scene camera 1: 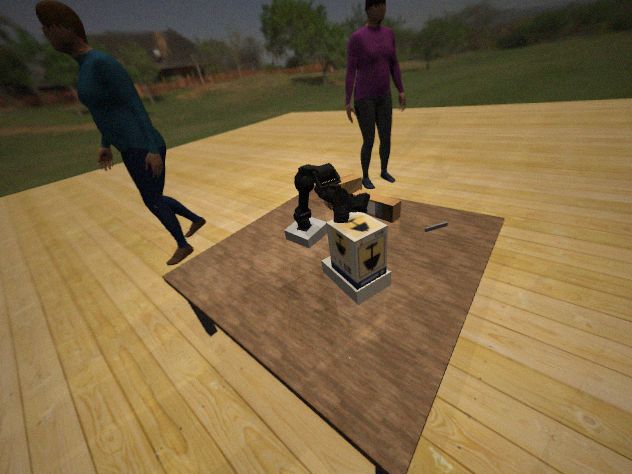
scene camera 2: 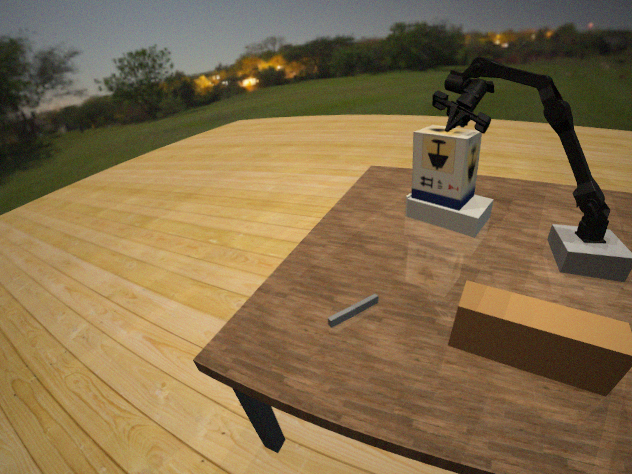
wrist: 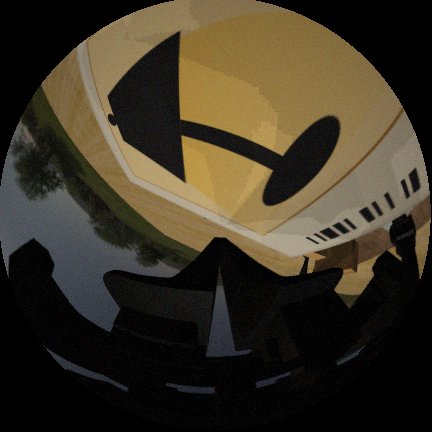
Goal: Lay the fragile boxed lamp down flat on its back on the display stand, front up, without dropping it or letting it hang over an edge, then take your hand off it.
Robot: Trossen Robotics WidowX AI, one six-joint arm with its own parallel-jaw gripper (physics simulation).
Labels:
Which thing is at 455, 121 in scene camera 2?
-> The gripper.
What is the gripper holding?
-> Nothing.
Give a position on a stand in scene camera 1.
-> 358, 296

